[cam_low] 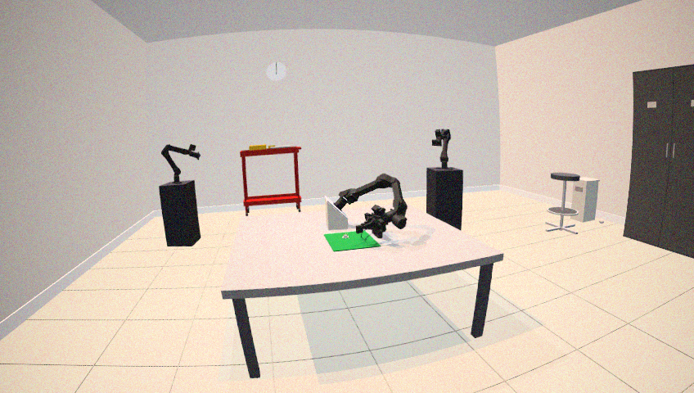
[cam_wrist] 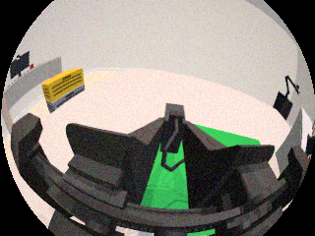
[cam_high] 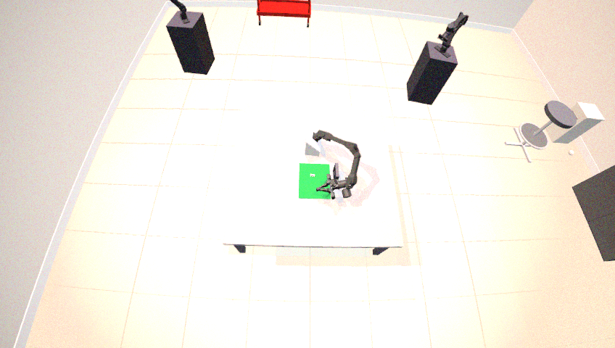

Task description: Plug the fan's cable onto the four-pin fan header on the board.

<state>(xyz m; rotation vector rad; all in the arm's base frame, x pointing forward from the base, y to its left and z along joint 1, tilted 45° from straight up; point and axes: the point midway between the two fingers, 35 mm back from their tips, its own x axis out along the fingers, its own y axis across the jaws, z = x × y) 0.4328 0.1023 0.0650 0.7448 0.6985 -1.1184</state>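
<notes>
Now: the green board 11 cm below my gripper tip, 11 cm behind it and 4 cm to the right of it. From my gripper tip the other things lie so: dark fan plug (1 cm below); white four-pin header (15 cm behind, 10 cm below, 6 cm to the right); black fan (17 cm behind, 11 cm to the left, 4 cm below).
</notes>
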